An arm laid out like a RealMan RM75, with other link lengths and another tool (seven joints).
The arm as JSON. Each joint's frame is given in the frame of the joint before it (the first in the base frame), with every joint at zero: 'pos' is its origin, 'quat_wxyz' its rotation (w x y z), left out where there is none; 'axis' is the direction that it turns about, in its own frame. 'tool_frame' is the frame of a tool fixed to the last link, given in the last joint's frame.
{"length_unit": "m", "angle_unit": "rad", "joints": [
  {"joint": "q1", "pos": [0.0, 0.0, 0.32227], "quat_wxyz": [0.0, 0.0, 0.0, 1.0], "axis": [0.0, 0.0, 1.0]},
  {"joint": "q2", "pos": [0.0, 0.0, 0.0], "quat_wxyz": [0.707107, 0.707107, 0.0, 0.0], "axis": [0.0, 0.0, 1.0]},
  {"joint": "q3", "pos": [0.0, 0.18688, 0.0], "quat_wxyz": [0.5, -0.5, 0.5, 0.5], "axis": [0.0, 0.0, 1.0]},
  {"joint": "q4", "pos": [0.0, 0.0, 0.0], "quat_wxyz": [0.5, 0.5, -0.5, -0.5], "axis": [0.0, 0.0, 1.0]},
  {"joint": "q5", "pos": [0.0, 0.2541, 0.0], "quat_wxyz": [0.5, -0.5, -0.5, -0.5], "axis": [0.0, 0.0, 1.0]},
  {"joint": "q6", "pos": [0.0, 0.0, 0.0], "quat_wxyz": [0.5, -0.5, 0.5, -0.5], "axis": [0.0, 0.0, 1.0]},
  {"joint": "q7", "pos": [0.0, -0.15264, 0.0], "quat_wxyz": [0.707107, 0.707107, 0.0, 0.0], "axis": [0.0, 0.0, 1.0]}
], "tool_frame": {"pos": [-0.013, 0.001, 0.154], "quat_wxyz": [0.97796, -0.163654, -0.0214, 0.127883]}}
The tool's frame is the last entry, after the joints.
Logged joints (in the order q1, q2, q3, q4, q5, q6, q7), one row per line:
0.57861, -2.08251, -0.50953, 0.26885, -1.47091, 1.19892, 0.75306
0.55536, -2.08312, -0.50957, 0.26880, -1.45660, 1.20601, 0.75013
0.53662, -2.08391, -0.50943, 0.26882, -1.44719, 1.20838, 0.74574
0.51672, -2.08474, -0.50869, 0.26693, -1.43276, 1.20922, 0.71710
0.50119, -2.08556, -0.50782, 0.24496, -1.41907, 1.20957, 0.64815
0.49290, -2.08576, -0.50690, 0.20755, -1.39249, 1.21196, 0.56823
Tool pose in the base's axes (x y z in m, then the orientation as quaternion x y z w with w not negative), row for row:
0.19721, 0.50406, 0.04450, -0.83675, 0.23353, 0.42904, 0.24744
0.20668, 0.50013, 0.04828, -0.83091, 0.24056, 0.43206, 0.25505
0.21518, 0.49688, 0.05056, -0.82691, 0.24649, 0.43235, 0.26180
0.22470, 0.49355, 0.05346, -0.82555, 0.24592, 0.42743, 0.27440
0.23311, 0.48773, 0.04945, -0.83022, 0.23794, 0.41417, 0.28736
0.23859, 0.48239, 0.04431, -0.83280, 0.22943, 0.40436, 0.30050
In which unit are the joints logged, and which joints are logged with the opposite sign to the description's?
The joints are logged in radians. Opposite sign: q2, q4, q6.
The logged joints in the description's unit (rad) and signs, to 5 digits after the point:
0.57861, 2.08251, -0.50953, -0.26885, -1.47091, -1.19892, 0.75306
0.55536, 2.08312, -0.50957, -0.26880, -1.45660, -1.20601, 0.75013
0.53662, 2.08391, -0.50943, -0.26882, -1.44719, -1.20838, 0.74574
0.51672, 2.08474, -0.50869, -0.26693, -1.43276, -1.20922, 0.71710
0.50119, 2.08556, -0.50782, -0.24496, -1.41907, -1.20957, 0.64815
0.49290, 2.08576, -0.50690, -0.20755, -1.39249, -1.21196, 0.56823

